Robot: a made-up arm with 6 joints.
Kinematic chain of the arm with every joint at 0, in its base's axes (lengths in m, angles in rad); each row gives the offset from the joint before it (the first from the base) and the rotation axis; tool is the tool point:
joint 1: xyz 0 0 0.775 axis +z
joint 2: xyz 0.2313 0 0 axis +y
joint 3: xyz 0 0 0.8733 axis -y
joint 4: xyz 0 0 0.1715 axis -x
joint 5: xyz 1.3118 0 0 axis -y
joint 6: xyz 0.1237 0 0 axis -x
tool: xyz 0 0 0
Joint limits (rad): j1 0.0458..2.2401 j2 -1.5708..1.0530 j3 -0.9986..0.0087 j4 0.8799..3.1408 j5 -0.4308..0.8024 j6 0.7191..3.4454
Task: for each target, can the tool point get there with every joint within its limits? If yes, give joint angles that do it. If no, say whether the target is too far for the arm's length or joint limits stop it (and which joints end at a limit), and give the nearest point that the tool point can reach.
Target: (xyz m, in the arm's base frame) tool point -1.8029 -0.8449 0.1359
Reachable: no: joint limits stop it (at a limit: joint 1, joint 3, joint 5) | nearest point -0.4022 0.3656 -0.0924 | short by 1.865 m
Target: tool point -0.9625 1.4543 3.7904
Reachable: no: too far | nearest point -0.5739 0.8672 2.3869 | short by 1.570 m
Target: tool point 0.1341 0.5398 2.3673
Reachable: yes | joints 1.3808 -0.8859 -0.2133 2.1296 -0.2878 2.6479
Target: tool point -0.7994 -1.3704 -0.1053
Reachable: no: joint limits stop it (at a limit: joint 1, joint 2, joint 3, joint 5) | nearest point -0.3396 0.3088 -0.0890 | short by 1.741 m
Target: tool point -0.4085 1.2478 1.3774
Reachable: yes | joints 1.8864 -0.4121 -0.6649 2.9403 0.0414 1.7476
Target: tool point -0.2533 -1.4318 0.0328
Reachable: no: joint limits stop it (at a limit: joint 1, joint 2, joint 3, joint 5) | nearest point 0.4628 -0.0240 -0.1232 | short by 1.587 m
